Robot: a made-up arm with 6 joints. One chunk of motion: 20 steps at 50 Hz.
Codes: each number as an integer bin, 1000 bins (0 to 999) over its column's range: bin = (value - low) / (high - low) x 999, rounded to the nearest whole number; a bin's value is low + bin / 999 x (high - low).
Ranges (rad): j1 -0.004..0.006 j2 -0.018..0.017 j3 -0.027..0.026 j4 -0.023..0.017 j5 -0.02..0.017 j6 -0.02..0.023
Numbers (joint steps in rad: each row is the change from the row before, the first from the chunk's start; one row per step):
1: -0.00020 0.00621 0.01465 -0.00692 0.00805 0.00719
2: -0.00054 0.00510 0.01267 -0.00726 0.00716 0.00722
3: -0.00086 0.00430 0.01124 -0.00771 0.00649 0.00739
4: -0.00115 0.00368 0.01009 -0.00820 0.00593 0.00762
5: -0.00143 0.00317 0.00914 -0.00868 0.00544 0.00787
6: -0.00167 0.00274 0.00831 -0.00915 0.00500 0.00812
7: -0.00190 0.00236 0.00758 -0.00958 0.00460 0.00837
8: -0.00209 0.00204 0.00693 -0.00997 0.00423 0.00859
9: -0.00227 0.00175 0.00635 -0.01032 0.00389 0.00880
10: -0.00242 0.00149 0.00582 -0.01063 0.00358 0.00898
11: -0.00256 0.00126 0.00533 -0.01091 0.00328 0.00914
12: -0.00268 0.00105 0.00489 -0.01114 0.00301 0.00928
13: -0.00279 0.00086 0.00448 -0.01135 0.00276 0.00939
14: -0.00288 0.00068 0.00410 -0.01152 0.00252 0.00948
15: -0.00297 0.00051 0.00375 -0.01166 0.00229 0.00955
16: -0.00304 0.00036 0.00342 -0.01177 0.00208 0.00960
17: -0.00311 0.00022 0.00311 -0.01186 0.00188 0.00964
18: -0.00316 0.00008 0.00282 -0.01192 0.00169 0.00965
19: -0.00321 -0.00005 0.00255 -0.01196 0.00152 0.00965
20: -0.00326 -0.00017 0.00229 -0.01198 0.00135 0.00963
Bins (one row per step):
1: 380 691 785 402 757 632
2: 346 659 748 393 733 632
3: 314 637 721 382 715 636
4: 285 619 699 370 700 642
5: 257 604 681 358 687 647
6: 233 592 666 346 675 653
7: 210 581 652 335 664 659
8: 191 572 640 325 654 664
9: 173 564 629 317 645 669
10: 158 556 619 309 637 673
11: 144 550 609 302 629 677
12: 132 544 601 296 621 680
13: 121 538 593 291 615 683
14: 112 533 586 287 608 685
15: 103 528 580 283 602 687
16: 96 524 573 280 596 688
17: 89 520 568 278 591 689
18: 84 516 562 277 586 689
19: 79 512 557 276 581 689
20: 74 509 552 275 576 688

